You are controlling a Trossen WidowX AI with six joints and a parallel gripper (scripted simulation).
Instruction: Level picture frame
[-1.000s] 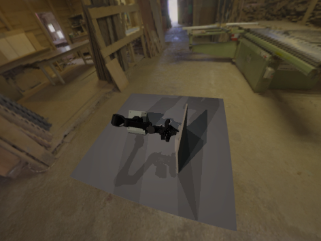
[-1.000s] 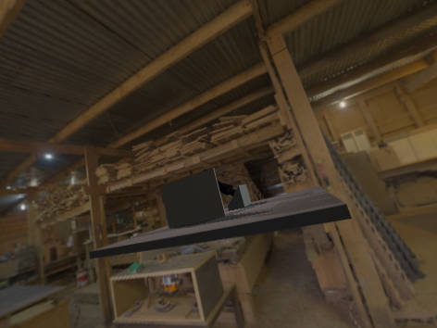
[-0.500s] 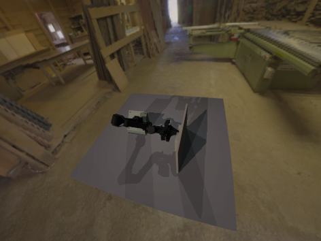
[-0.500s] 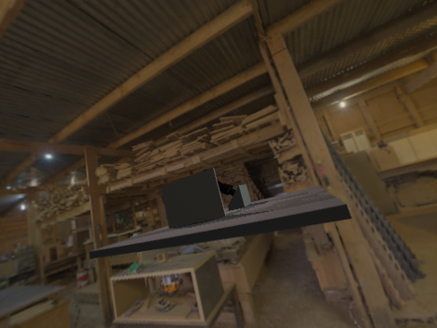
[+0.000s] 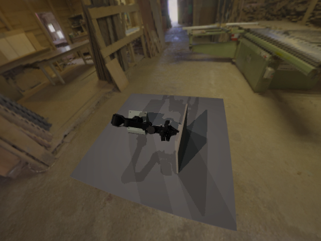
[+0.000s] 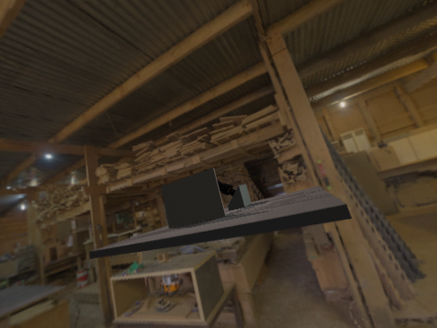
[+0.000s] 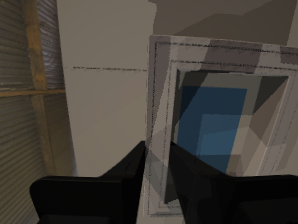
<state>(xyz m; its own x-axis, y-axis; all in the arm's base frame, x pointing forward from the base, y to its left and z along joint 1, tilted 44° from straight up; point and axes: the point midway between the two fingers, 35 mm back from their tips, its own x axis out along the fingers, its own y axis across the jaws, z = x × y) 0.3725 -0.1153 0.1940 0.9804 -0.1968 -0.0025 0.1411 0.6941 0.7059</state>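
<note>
The picture frame is 50 mm below my gripper tip, 10 mm to the right of it and 10 mm ahead of it. Also, from my gripper tip: wall panel 60 mm below, 20 mm ahead, 10 mm to the left.
</note>
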